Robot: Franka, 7 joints.
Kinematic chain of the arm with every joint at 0, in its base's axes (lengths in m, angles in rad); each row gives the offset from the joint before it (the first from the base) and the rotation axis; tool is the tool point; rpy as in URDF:
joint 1: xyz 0 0 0.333 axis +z
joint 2: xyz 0 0 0 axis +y
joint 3: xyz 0 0 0.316 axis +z
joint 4: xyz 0.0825 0 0 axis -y
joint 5: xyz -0.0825 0 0.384 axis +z
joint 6: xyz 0 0 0 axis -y
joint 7: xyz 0.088 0 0 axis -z
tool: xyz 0 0 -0.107 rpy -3.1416 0 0
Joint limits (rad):
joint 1: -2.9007..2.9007
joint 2: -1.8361..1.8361
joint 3: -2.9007..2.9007
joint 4: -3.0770..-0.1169
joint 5: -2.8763..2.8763
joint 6: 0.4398..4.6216
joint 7: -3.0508..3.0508
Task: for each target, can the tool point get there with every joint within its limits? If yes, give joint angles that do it. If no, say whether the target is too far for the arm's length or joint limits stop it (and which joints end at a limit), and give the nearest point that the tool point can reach.
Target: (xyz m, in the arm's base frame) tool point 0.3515 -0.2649 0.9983
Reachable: yes | joints 1.4442 -0.8339 -0.8532 -1.0832 0.3372 2.2482 2.3827
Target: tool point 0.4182 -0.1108 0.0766
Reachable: yes | joints -1.1414 0.8362 0.8218 -2.2291 2.4083 2.9817 -1.0818
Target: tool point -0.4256 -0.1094 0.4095
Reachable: yes | joints 1.1618 -0.1739 1.9311 -2.1096 0.9633 0.8812 1.5950
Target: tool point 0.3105 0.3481 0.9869
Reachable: yes | joints 2.3138 0.4000 -1.9583 -1.0823 2.1735 2.6371 0.0351
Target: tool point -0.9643 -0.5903 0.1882
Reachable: no: too far | nearest point -0.7258 -0.4443 0.2240 | short by 0.282 m
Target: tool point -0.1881 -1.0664 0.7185
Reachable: no: too far | nearest point -0.1404 -0.7959 0.6207 | short by 0.292 m
